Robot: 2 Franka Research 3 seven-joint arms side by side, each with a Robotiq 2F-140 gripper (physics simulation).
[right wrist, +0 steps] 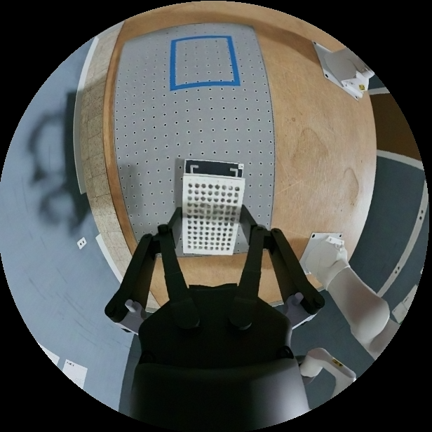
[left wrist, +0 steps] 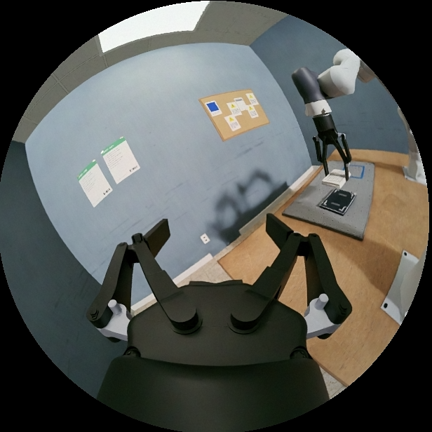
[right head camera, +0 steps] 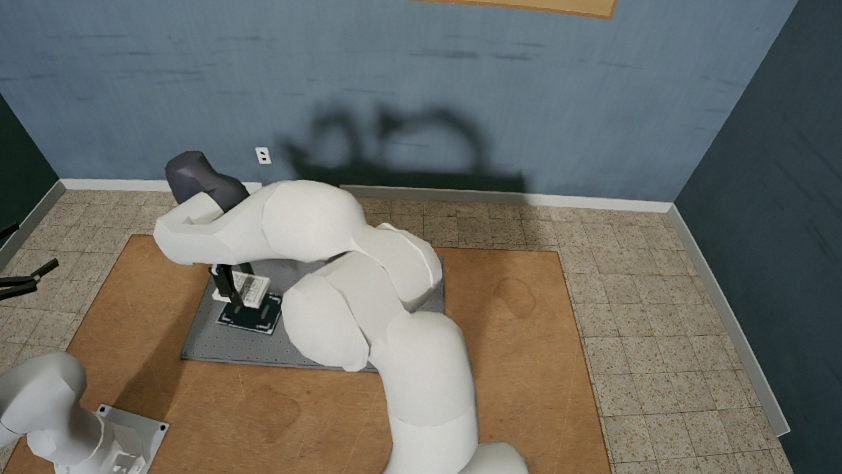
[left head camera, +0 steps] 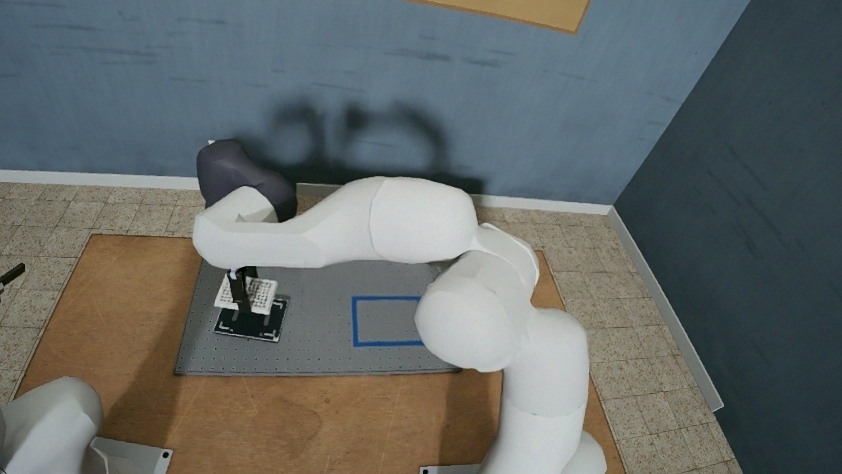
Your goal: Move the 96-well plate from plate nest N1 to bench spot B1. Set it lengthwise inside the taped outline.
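The white 96-well plate (left head camera: 263,294) (right head camera: 254,289) (left wrist: 333,179) (right wrist: 212,215) is held in the air above the black plate nest N1 (left head camera: 249,326) (right head camera: 252,318) (left wrist: 337,201) (right wrist: 215,168). My right gripper (left wrist: 337,178) (right wrist: 210,213) is shut on the plate across its long sides, and a gap shows between the plate and the nest. The blue taped outline (left head camera: 355,321) (left wrist: 363,172) (right wrist: 205,87) lies on the pegboard, its right end hidden by the right arm in the left head camera. My left gripper (left wrist: 216,225) is open and empty, well away to the left.
The grey perforated board (left head camera: 318,359) (right head camera: 206,347) (left wrist: 320,222) (right wrist: 150,120) lies on the wooden table (left head camera: 282,423) (right head camera: 518,353). The right arm (left head camera: 424,217) (right head camera: 312,217) arches over the board. The left arm's base (left head camera: 138,456) (right head camera: 147,426) is at the lower left. A blue wall stands behind.
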